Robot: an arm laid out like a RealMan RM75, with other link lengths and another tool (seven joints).
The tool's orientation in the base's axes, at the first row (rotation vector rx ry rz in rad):
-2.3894 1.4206 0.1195
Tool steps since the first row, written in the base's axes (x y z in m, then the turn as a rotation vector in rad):
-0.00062 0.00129 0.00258 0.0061 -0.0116 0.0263
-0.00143 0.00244 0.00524 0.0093 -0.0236 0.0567
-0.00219 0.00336 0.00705 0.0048 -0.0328 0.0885
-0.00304 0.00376 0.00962 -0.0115 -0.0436 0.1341
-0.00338 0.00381 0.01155 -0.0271 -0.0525 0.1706
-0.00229 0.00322 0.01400 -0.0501 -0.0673 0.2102
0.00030 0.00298 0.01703 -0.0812 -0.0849 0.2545
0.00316 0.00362 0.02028 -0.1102 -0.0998 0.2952
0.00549 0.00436 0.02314 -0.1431 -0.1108 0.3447
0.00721 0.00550 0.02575 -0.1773 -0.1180 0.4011
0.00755 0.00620 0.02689 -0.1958 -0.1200 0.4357
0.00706 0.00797 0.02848 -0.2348 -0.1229 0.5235
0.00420 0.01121 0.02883 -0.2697 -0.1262 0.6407
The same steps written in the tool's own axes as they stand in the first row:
-0.00203 -0.00069 -0.00203 0.0061 -0.0071 -0.0279
-0.00405 -0.00118 -0.00420 0.0100 -0.0126 -0.0600
-0.00565 -0.00139 -0.00565 0.0075 -0.0130 -0.0933
-0.00704 -0.00149 -0.00801 -0.0029 -0.0060 -0.1413
-0.00774 -0.00172 -0.00982 -0.0124 0.0018 -0.1801
-0.00732 -0.00304 -0.01220 -0.0213 0.0178 -0.2246
-0.00661 -0.00596 -0.01482 -0.0330 0.0408 -0.2754
-0.00655 -0.00955 -0.01733 -0.0450 0.0617 -0.3216
-0.00674 -0.01263 -0.01949 -0.0645 0.0820 -0.3751
-0.00750 -0.01528 -0.02134 -0.0894 0.1000 -0.4339
-0.00820 -0.01617 -0.02213 -0.1055 0.1079 -0.4688
-0.01032 -0.01693 -0.02305 -0.1443 0.1201 -0.5559
-0.01452 -0.01594 -0.02257 -0.1881 0.1213 -0.6701

